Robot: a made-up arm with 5 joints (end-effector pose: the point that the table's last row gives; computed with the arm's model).
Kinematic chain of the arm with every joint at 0, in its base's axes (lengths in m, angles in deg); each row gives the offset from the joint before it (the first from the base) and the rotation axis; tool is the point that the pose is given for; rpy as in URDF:
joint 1: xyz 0.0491 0 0.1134 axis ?
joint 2: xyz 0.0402 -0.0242 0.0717 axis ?
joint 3: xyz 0.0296 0 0.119 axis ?
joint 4: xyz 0.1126 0 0.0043 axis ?
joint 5: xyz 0.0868 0.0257 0 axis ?
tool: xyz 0 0 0 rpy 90 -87.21 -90
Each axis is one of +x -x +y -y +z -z.
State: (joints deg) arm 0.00 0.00 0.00 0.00 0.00
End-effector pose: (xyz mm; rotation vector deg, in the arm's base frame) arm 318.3 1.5 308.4 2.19 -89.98 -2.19
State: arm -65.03 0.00 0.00 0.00 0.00
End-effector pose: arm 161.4 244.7 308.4 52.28 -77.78 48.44
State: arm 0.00 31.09 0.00 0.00 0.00
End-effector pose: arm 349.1 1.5 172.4 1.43 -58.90 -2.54
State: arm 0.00 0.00 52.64 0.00 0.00
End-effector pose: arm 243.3 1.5 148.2 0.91 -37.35 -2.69
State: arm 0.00 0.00 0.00 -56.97 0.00
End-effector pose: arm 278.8 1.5 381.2 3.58 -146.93 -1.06
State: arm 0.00 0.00 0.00 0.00 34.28
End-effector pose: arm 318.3 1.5 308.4 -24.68 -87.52 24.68
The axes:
joint 1: -z
joint 2: +y
joint 3: +y
joint 4: +y
joint 5: -x

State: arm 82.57 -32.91 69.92 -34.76 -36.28
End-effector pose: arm 73.8 -177.9 233.3 -38.09 -95.47 -93.34
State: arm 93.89 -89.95 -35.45 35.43 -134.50
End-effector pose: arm 60.6 147.0 390.9 -66.55 167.23 0.04
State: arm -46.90 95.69 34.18 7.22 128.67
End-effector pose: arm 63.9 18.0 -4.4 44.12 53.54 158.90
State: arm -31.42 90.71 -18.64 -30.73 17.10
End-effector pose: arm 272.5 138.3 -9.1 7.42 -49.35 42.89
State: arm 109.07 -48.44 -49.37 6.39 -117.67
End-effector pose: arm 67.2 47.6 483.9 17.80 -178.51 2.02
